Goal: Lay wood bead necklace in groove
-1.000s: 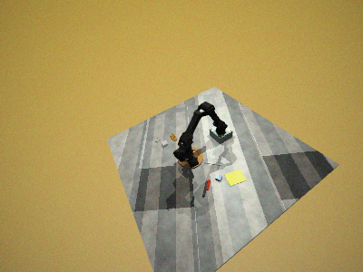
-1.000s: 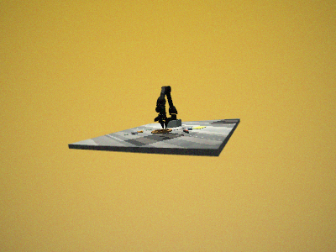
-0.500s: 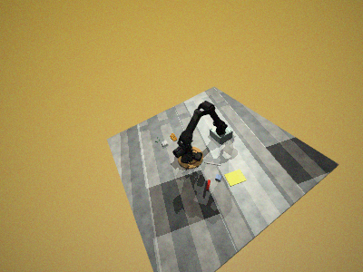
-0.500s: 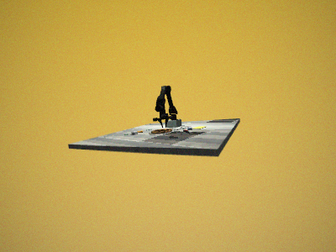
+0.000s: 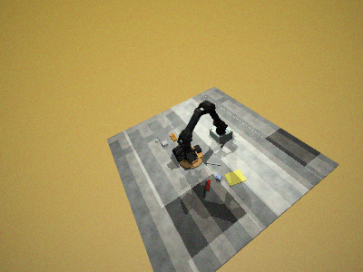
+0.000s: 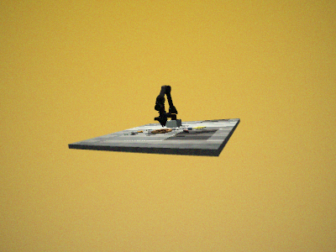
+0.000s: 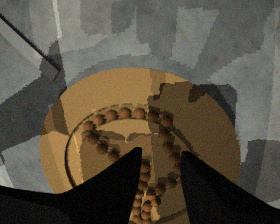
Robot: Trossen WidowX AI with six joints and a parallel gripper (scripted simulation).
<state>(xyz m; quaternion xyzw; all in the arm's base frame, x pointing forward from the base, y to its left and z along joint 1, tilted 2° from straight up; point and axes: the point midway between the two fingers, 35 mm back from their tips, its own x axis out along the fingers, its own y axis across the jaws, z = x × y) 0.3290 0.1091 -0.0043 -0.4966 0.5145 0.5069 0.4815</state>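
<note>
Now: the round bead board 2 cm behind my gripper tip, 5 cm to the right of it and 4 cm below it. The rest, counted from my gripper tip: thin grey stick (14 cm behind, 8 cm to the left, 5 cm below); then red-handled tool (2 cm behind, 22 cm to the left, 4 cm below); then small blue block (12 cm behind, 20 cm to the left, 4 cm below).
</note>
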